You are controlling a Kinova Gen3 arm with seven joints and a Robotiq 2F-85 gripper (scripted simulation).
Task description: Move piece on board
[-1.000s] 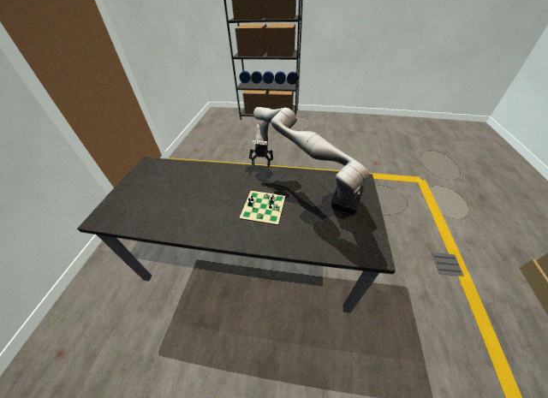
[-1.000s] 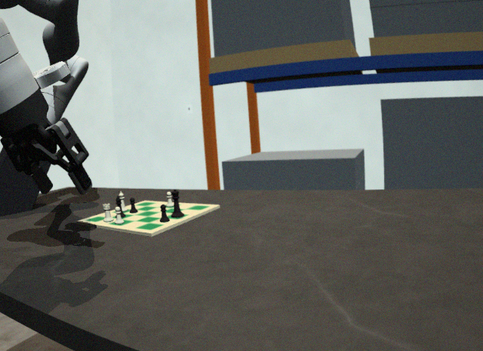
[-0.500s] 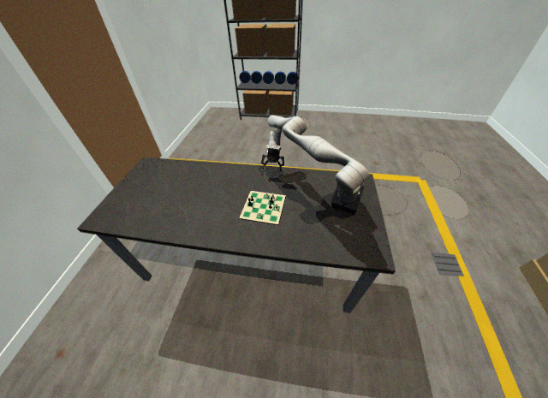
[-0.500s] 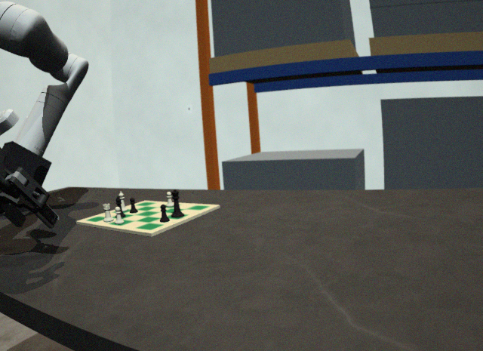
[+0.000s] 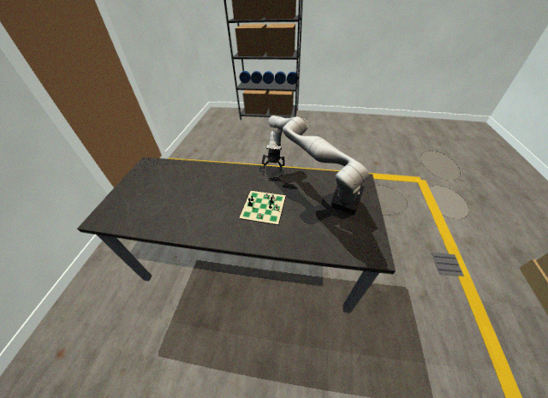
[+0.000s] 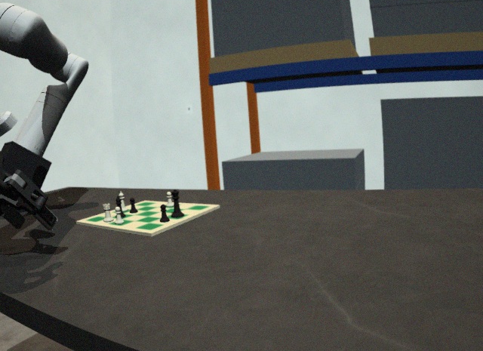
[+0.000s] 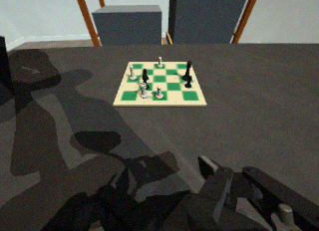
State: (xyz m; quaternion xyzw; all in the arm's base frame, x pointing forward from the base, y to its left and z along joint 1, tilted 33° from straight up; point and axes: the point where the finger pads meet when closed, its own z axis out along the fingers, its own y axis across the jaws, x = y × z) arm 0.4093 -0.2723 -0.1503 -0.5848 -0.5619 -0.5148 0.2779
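Now: hand 25 cm to the right of the tall black piece, 12 cm short of it and 2 cm above it. Also, from my hand: green-and-cream chessboard: 26 cm to the left, 5 cm below, 4 cm ahead; then white rook: 19 cm to the left, 3 cm below, 1 cm behind; then white bishop: 28 cm to the left, 3 cm behind, 2 cm below.
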